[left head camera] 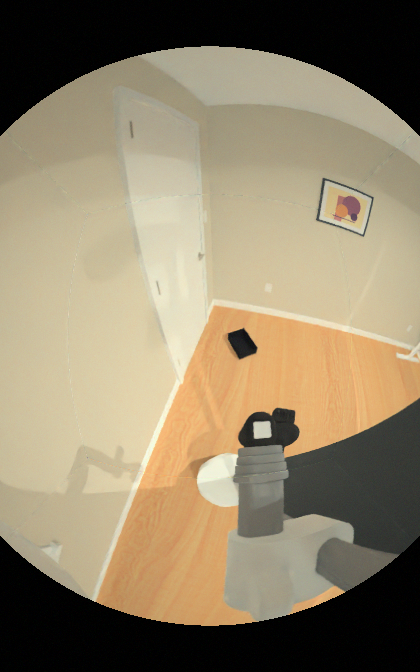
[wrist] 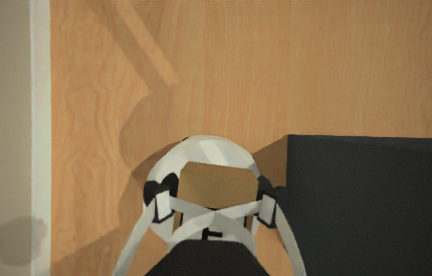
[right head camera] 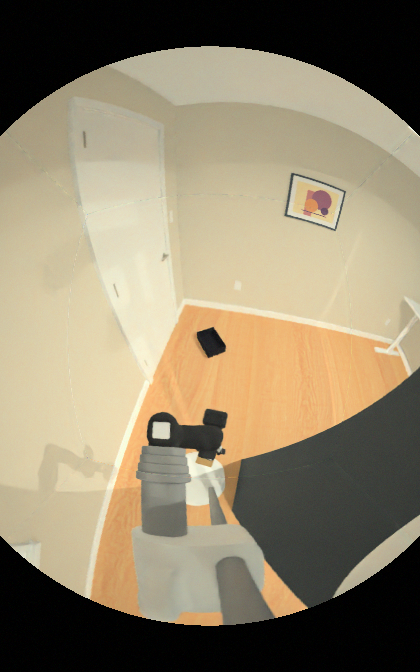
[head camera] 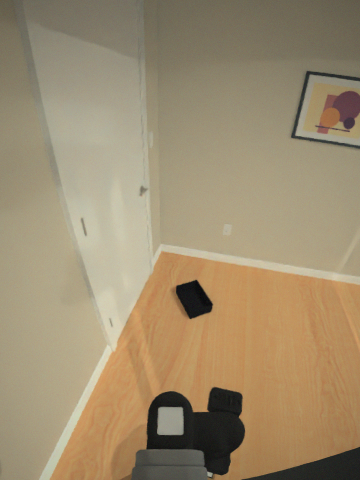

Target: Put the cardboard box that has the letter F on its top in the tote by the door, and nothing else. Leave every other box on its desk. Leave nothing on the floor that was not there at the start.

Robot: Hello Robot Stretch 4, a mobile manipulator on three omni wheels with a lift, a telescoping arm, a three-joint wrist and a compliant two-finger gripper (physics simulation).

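Frame: origin at the robot's base, x ahead, y left, z up, level; millimetres.
Seen in the pictures: gripper, between the fingertips: (wrist: pixel 216 190).
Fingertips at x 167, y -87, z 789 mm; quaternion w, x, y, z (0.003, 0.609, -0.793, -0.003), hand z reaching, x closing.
Note:
Offsets run from my fingertips to a thing's middle.
A small cardboard box {dy +8, dx -20, dz +23 mm} (right head camera: pixel 205 460) (wrist: pixel 217 186) is held between the two fingertips of my gripper (wrist: pixel 216 190). In the wrist view its brown side faces the camera, and part of a white label with a black letter stroke shows behind the crossed finger bands. The whole letter cannot be read there. In the right head view a brown corner of the box shows below the wrist. The box is above the floor. The black open tote {dy -86, dx +1160, dz -767 mm} (head camera: pixel 201 310) (left head camera: pixel 248 353) (right head camera: pixel 217 352) stands on the floor near the door, beyond my wrist and apart from it. Its visible inside is dark.
The white door (head camera: pixel 100 150) (left head camera: pixel 170 225) (right head camera: pixel 130 225) is at the left, in a beige wall. A white round disc (left head camera: pixel 216 481) (right head camera: pixel 200 492) (wrist: pixel 200 146) lies below the gripper. A large dark surface (head camera: pixel 320 465) (left head camera: pixel 355 485) (right head camera: pixel 300 490) (wrist: pixel 360 205) is at the right. A white table leg (right head camera: pixel 401 336) stands far right.

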